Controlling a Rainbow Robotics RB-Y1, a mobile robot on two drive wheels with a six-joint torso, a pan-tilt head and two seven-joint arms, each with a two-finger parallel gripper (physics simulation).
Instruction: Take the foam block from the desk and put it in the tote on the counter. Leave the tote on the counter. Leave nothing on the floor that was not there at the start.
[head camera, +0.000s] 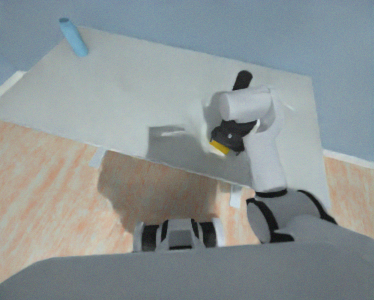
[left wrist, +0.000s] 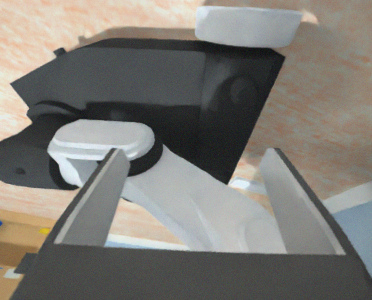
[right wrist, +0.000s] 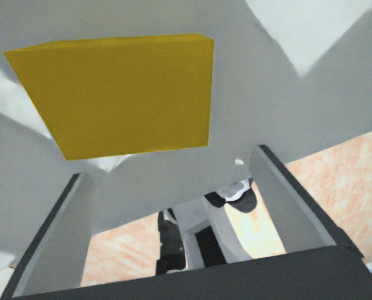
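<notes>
The foam block, a yellow block, lies on the light grey desk. In the head view it is partly hidden under my right gripper. That gripper is open and empty. In the right wrist view the block lies beyond the fingertips, to the upper left of the space between them, apart from both fingers. My left gripper is open and empty, above the robot's own dark base and away from the desk. The tote and the counter do not show in the head view.
A light blue bottle-like cylinder stands at the desk's far left corner. Pale desk legs show below the near edge. A brown wooden piece with small coloured spots shows at the left wrist view's lower left.
</notes>
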